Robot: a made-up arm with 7 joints. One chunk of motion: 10 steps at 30 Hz.
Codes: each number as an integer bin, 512 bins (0 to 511) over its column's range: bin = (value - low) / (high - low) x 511, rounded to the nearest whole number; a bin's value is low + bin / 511 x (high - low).
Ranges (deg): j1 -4.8..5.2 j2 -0.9..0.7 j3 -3.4..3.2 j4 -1.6..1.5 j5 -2..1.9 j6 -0.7..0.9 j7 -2.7..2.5
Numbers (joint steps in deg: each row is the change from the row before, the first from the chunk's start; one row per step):
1: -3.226 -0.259 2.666 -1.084 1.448 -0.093 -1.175
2: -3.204 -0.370 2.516 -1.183 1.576 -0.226 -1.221
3: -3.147 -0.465 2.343 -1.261 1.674 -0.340 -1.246
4: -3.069 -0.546 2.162 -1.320 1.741 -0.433 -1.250
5: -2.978 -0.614 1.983 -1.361 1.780 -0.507 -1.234
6: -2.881 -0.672 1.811 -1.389 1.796 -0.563 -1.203
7: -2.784 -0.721 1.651 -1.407 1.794 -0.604 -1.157
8: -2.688 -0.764 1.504 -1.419 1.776 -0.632 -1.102
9: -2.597 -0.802 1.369 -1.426 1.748 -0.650 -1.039
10: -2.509 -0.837 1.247 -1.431 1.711 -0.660 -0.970
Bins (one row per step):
1: 80 205 470 85 452 194 150
2: 82 169 458 69 469 151 145
3: 84 139 445 56 481 115 143
4: 88 113 431 46 490 85 142
5: 93 91 417 39 495 62 144
6: 98 73 403 35 497 44 147
7: 103 57 391 32 497 31 152
8: 108 43 380 30 495 22 157
9: 113 31 369 29 491 16 163
10: 117 20 360 28 486 13 170

